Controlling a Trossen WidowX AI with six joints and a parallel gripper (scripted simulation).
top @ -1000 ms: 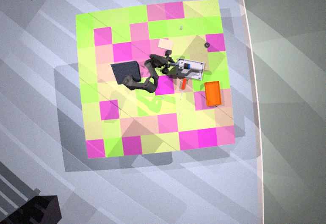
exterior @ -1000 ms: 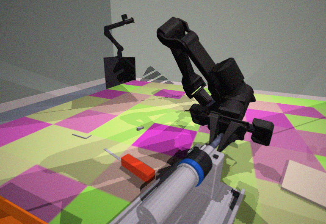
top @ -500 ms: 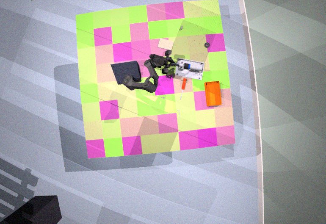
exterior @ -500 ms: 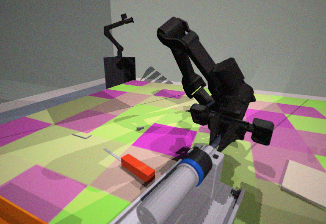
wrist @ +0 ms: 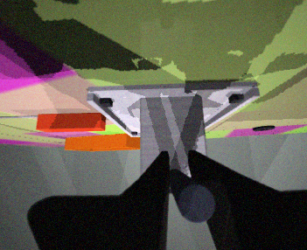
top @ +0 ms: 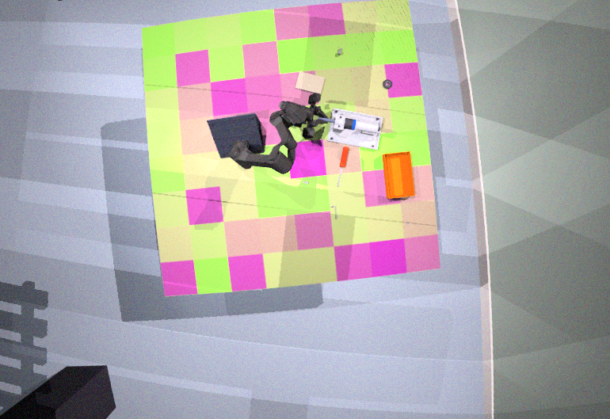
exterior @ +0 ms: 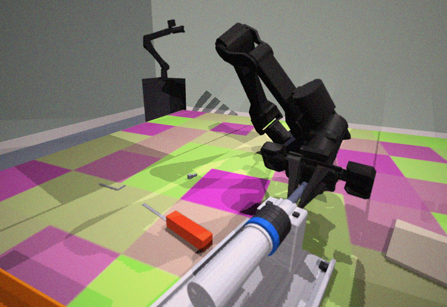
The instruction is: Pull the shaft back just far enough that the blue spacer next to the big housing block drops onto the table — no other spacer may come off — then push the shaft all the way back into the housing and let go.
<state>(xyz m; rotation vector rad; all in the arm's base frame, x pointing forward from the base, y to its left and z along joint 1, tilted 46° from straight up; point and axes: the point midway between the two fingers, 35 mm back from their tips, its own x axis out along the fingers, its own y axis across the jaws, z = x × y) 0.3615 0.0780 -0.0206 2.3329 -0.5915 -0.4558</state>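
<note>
The grey-blue shaft lies 5 cm ahead of my gripper tip, 2 cm above it and 1 cm to the right of it. Round my gripper tip: small bolt 25 cm to the right, 13 cm behind, 6 cm below; then beige card 20 cm to the left, 6 cm below, 5 cm behind; then blue spacer 10 cm ahead, 3 cm to the right, 2 cm above.
</note>
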